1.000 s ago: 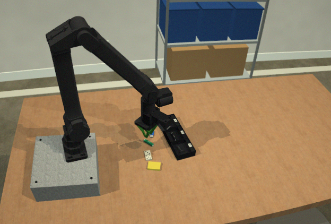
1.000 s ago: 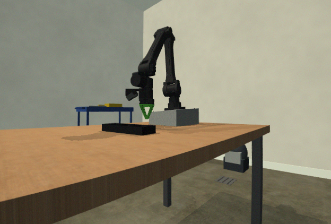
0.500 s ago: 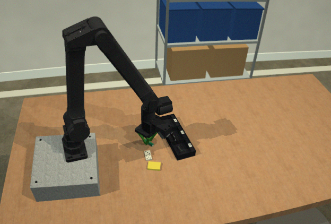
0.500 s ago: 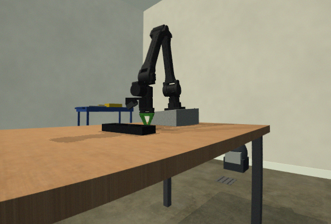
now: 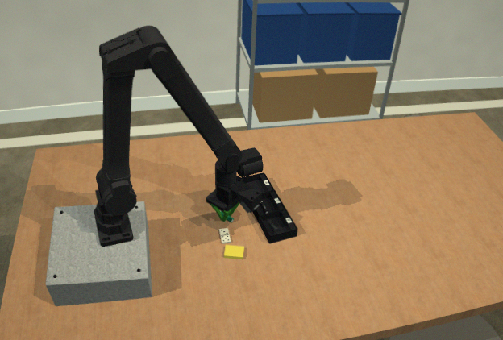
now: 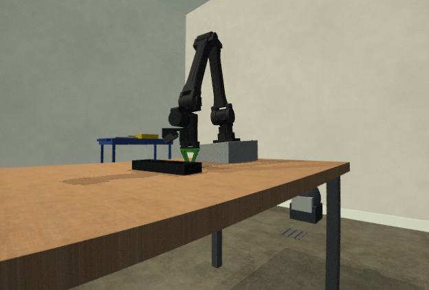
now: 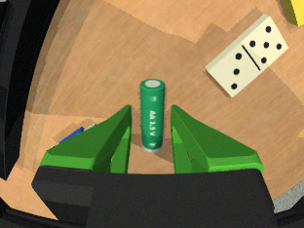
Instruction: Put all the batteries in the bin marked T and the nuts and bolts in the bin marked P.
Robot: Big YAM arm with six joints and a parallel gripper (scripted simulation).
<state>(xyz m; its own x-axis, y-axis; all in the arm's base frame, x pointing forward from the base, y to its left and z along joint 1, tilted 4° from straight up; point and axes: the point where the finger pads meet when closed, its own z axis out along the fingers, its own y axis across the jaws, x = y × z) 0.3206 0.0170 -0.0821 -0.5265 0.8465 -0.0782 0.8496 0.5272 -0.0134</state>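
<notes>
Right now the green battery is right at my hand. From my hand the other things lie so: blue usb stick 3 cm ahead, 5 cm to the left, 1 cm below; then white domino 3 cm behind, 7 cm to the right; then black battery 12 cm ahead, 1 cm to the right.
</notes>
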